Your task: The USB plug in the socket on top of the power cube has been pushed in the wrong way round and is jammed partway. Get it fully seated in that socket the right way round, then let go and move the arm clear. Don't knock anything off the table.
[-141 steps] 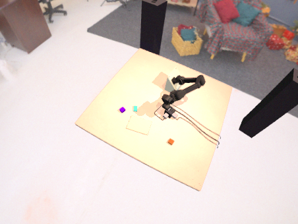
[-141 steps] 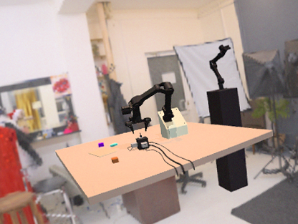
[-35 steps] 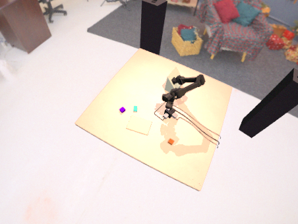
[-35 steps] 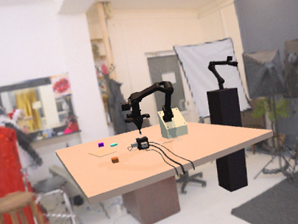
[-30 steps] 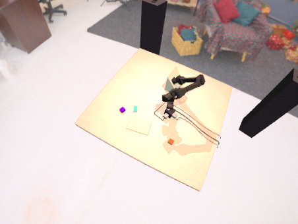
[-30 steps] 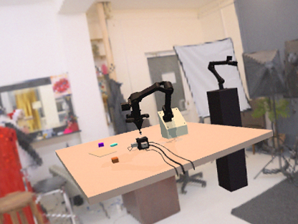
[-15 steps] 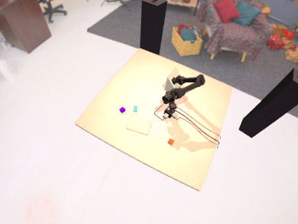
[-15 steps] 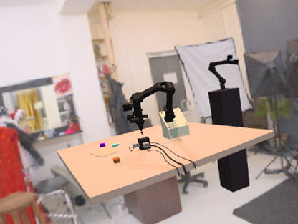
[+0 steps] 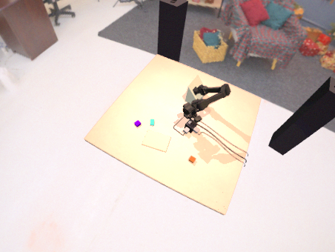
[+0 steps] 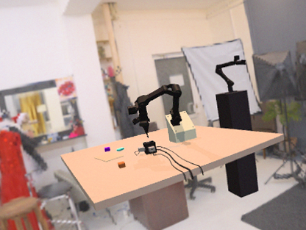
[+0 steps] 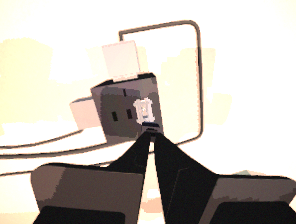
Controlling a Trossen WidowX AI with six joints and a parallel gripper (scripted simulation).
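Now: the USB plug 20 mm below my gripper tip. Round my gripper tip: cyan block 160 mm ahead, 270 mm to the right, 130 mm below; outlined rectangle 280 mm ahead, 140 mm to the right, 130 mm below; orange block 250 mm ahead, 200 mm to the left, 120 mm below.
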